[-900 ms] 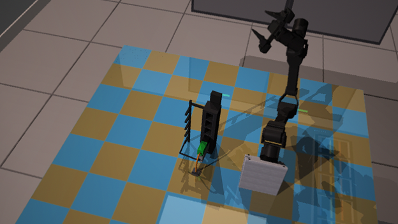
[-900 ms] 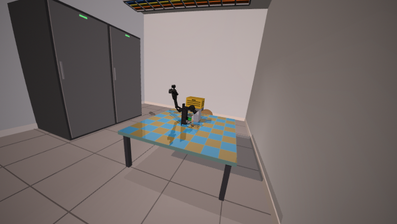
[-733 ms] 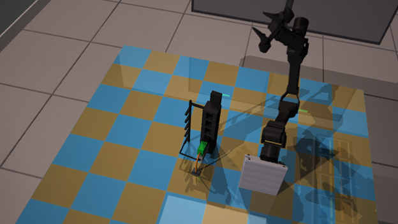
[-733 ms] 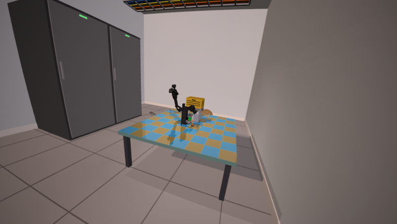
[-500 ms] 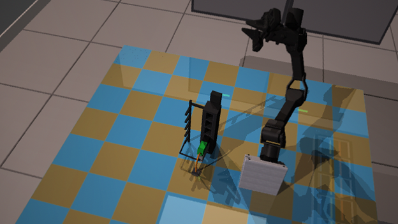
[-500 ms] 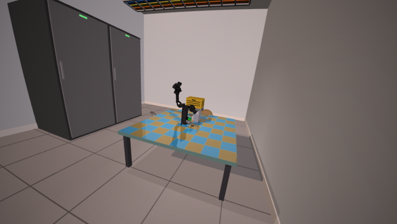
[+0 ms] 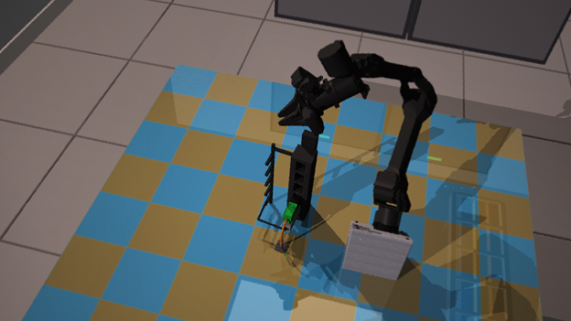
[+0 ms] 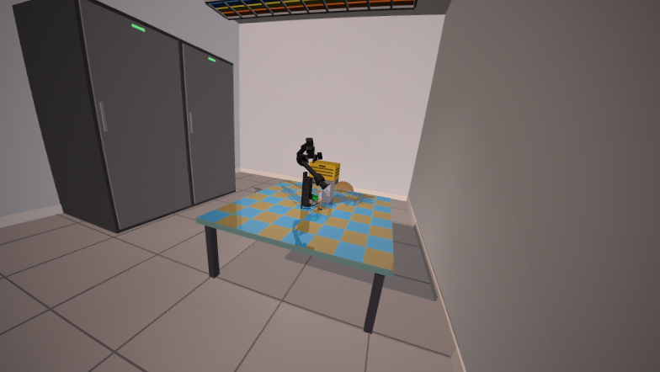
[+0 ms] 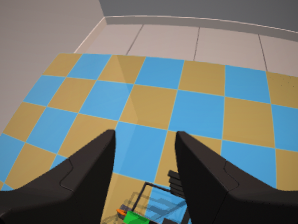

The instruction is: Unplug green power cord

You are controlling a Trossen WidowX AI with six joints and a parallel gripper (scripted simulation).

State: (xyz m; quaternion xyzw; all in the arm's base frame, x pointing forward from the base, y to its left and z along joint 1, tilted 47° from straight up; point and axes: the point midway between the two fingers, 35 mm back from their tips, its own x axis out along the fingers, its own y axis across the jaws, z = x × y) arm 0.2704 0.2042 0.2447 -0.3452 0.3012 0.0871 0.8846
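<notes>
The green plug is 29 cm below my gripper tip, 6 cm behind it and 2 cm to the left of it.
</notes>
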